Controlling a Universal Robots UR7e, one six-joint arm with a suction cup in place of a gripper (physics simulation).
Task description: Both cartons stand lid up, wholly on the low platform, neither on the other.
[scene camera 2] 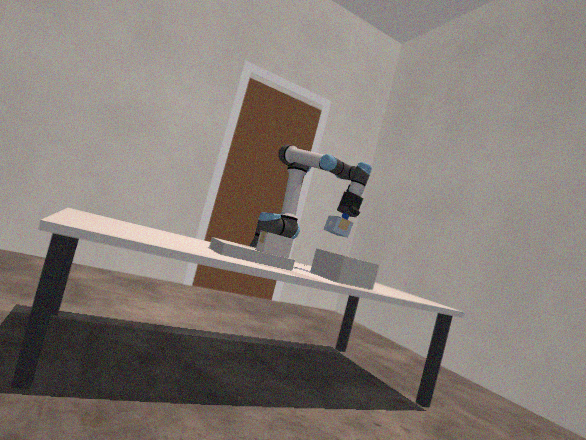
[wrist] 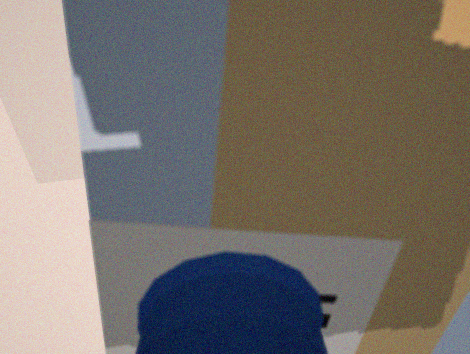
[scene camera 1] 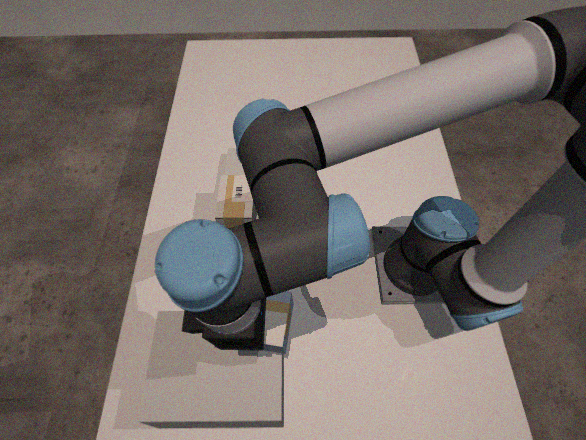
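Pixels of known places: hand at its tool point: (wrist: 230,274); arm's base at its link origin: (scene camera 1: 414,266).
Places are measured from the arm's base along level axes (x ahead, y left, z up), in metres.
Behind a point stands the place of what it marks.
The blue carton (scene camera 1: 278,306) @(x 0.346, y 0.144, z 0.277 m) (scene camera 2: 336,227) @(x 0.440, y 0.087, z 0.223 m) (wrist: 150,65) hangs in the air under my suction cup (scene camera 2: 345,216) (wrist: 230,310), which is on its taped, labelled lid face. That face points up. The cup is hidden behind the wrist in scene camera 1. The white carton (scene camera 1: 239,205) @(x 0.393, y -0.174, z 0.117 m) (scene camera 2: 275,245) @(x 0.438, y -0.226, z 0.071 m) stands lid up on the low platform (scene camera 1: 233,162) @(x 0.398, y -0.386, z 0.031 m) (scene camera 2: 240,251) @(x 0.423, y -0.374, z 0.013 m), with its tan tape and barcode label on top. The arm hides much of the platform and part of the white carton in scene camera 1. The two cartons are apart.
A large grey block (scene camera 1: 215,400) @(x 0.481, y 0.231, z 0.103 m) (scene camera 2: 345,270) @(x 0.587, y 0.067, z 0.042 m) stands on the table (scene camera 1: 350,400) @(x 0.226, y 0.260, z -0.017 m) (scene camera 2: 125,232) @(x 0.334, y -0.802, z -0.017 m), below the held carton. The arm's base plate (scene camera 1: 387,295) @(x 0.088, y 0.061, z 0.005 m) is on the right in scene camera 1. The forearm and wrist reach across the table above the platform.
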